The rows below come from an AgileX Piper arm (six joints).
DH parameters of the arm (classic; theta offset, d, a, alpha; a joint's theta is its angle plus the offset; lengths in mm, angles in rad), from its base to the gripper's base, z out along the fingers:
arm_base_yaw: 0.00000 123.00 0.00 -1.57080
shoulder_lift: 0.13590 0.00 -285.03 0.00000
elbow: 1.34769 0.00 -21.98 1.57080
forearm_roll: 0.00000 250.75 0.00 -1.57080
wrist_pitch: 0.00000 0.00 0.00 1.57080
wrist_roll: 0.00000 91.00 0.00 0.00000
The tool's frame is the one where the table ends.
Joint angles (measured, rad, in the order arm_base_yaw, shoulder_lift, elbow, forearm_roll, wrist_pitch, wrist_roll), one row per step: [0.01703 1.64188 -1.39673 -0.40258 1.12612 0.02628]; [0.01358 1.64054 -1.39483 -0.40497 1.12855 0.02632]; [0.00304 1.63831 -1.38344 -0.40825 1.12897 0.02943]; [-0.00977 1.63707 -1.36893 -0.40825 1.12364 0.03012]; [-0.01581 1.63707 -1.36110 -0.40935 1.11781 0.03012]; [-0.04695 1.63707 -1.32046 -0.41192 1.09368 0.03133]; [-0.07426 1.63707 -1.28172 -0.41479 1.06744 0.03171]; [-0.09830 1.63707 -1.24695 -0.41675 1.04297 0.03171]
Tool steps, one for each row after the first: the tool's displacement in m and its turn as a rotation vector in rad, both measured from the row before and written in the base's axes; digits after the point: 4 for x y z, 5 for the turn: [-0.0007 -0.0014 -0.0001 -0.00254 0.00274 -0.00405]; [-0.0019 -0.0038 -0.0023 -0.00244 0.00841 -0.01293]; [-0.0017 -0.0042 -0.0035 0.00059 0.00813 -0.01134]; [-0.0005 -0.0020 -0.0020 -0.00062 0.00249 -0.00356]; [-0.0038 -0.0100 -0.0106 0.00038 0.01808 -0.02227]; [-0.0038 -0.0085 -0.0100 0.00079 0.01455 -0.01673]; [-0.0038 -0.0072 -0.0089 0.00197 0.01226 -0.01400]
